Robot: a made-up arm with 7 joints. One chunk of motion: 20 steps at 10 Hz.
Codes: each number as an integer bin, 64 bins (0 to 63) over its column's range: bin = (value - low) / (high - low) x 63, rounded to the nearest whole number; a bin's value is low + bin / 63 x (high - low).
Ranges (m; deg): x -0.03..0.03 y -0.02..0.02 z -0.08..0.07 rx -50..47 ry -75..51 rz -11..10
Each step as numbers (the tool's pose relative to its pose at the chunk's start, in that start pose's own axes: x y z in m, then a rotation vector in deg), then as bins.
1 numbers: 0.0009 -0.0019 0.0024 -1.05 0.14 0.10
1 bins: 32 29 35 32 38 33
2 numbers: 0.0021 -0.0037 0.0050 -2.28 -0.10 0.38
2 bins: 34 26 36 31 37 34
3 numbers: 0.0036 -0.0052 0.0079 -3.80 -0.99 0.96
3 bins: 35 23 37 30 37 36
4 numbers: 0.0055 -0.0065 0.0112 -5.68 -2.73 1.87
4 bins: 37 21 38 29 36 39
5 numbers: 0.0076 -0.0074 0.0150 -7.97 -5.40 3.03
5 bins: 39 20 40 27 35 42
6 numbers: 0.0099 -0.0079 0.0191 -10.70 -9.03 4.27
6 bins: 42 19 42 26 33 46
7 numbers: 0.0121 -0.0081 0.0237 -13.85 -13.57 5.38
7 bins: 44 19 44 23 31 49
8 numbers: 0.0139 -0.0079 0.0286 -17.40 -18.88 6.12
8 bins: 46 19 46 21 28 51
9 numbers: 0.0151 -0.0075 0.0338 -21.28 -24.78 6.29
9 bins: 47 20 48 19 25 52
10 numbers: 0.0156 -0.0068 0.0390 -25.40 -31.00 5.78
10 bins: 48 21 50 16 22 50
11 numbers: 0.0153 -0.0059 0.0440 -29.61 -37.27 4.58
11 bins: 48 22 52 13 19 47
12 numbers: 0.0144 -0.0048 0.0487 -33.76 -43.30 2.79
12 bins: 47 24 54 11 16 41
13 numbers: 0.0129 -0.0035 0.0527 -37.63 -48.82 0.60
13 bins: 45 26 56 8 13 35
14 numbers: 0.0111 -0.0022 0.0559 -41.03 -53.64 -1.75
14 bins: 43 28 57 6 11 28
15 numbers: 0.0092 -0.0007 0.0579 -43.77 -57.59 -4.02
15 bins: 41 30 58 4 9 21
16 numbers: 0.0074 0.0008 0.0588 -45.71 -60.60 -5.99
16 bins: 39 33 58 3 7 15
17 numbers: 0.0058 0.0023 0.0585 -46.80 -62.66 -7.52
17 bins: 38 35 58 2 6 10
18 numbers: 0.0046 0.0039 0.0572 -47.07 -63.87 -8.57
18 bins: 36 38 58 2 6 7
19 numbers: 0.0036 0.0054 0.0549 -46.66 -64.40 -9.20
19 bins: 35 40 57 2 5 5
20 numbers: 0.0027 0.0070 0.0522 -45.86 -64.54 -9.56
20 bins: 34 43 56 3 5 4
